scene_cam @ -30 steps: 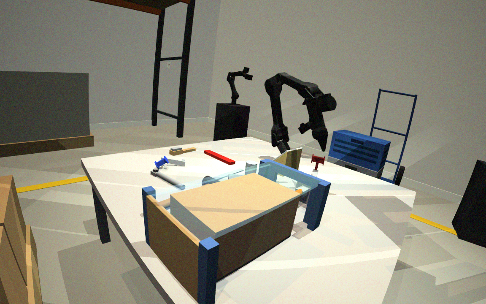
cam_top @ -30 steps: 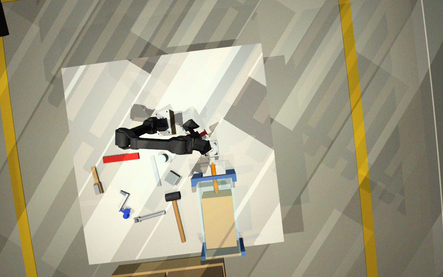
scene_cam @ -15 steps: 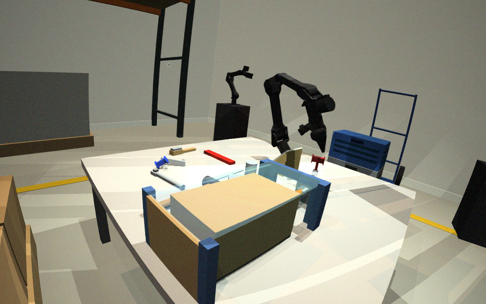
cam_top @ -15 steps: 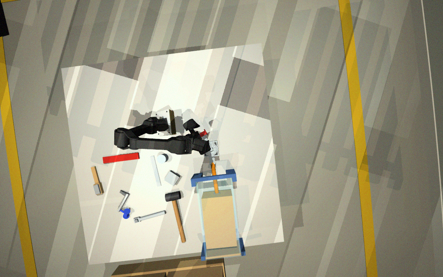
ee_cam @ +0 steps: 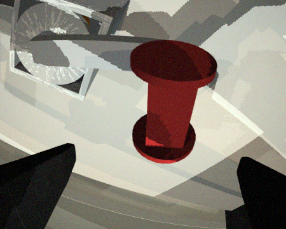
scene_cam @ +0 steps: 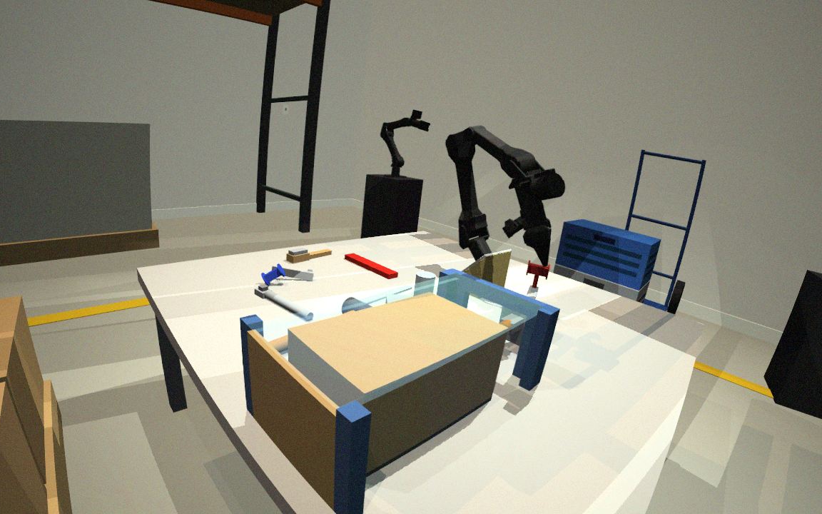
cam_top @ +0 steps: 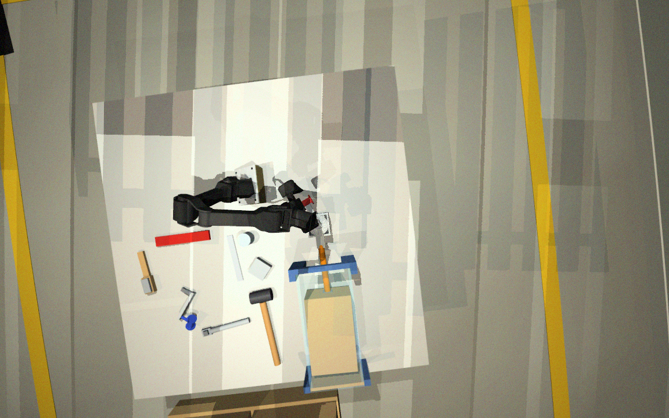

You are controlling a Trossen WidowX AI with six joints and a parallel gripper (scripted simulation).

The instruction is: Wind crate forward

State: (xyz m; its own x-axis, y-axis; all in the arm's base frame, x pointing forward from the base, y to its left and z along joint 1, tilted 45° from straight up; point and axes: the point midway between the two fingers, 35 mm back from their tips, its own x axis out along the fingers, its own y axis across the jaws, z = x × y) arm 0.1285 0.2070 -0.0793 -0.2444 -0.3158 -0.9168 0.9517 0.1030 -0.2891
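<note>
The red knob is 40 mm below my gripper tip and 20 mm to the right of it. Round my gripper tip: grey block (280 mm to the right, 220 mm ahead, 160 mm below); then winch (140 mm below, 80 mm ahead); then red-knobbed winch handle (70 mm below, 40 mm ahead, 10 mm to the right).
</note>
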